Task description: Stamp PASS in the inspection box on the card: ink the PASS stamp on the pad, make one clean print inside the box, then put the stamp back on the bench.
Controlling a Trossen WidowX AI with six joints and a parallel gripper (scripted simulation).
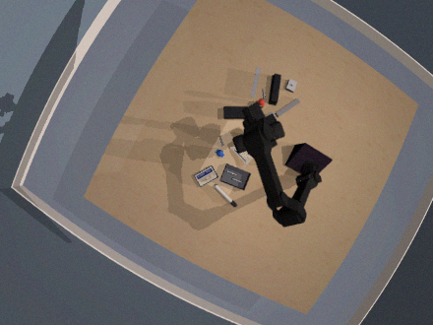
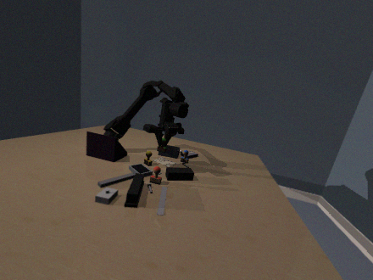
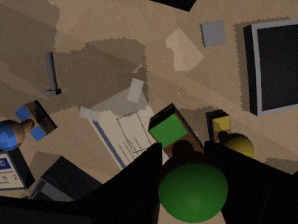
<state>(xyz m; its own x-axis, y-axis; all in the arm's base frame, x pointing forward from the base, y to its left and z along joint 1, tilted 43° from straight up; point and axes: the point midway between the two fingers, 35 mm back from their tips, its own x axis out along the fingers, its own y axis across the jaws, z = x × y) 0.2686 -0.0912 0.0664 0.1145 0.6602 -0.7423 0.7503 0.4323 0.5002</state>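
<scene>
My gripper tip is 10 cm above the white card, 5 cm to the right of it and 1 cm short of it. Also, from my gripper tip: yellow-knobbed stamp 7 cm below, 6 cm behind, 1 cm to the right; then green stamp right at my gripper tip; then ink pad 10 cm to the right, 9 cm below, 6 cm behind.
</scene>
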